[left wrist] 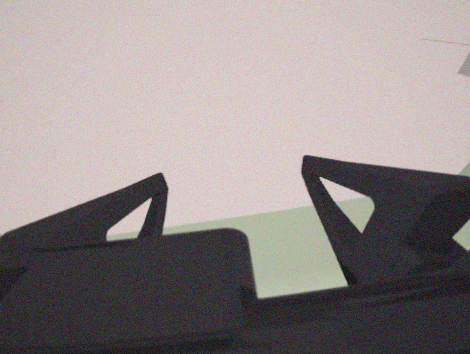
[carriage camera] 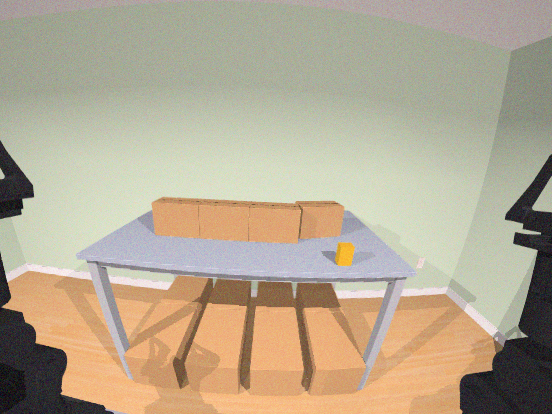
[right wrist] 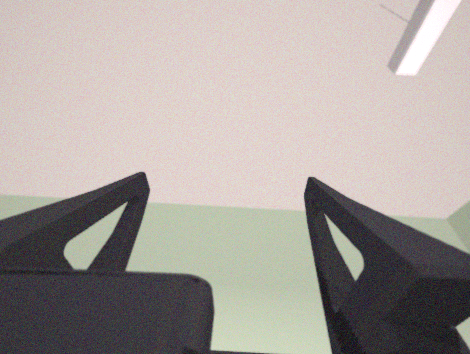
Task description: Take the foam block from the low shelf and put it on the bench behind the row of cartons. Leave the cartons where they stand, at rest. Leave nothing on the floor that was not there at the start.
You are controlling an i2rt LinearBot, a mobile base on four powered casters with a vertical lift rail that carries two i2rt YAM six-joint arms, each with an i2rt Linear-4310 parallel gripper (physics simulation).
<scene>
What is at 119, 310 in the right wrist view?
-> My right gripper.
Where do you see a grey bench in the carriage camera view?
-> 134, 246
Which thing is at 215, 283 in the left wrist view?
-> My left gripper.
</scene>
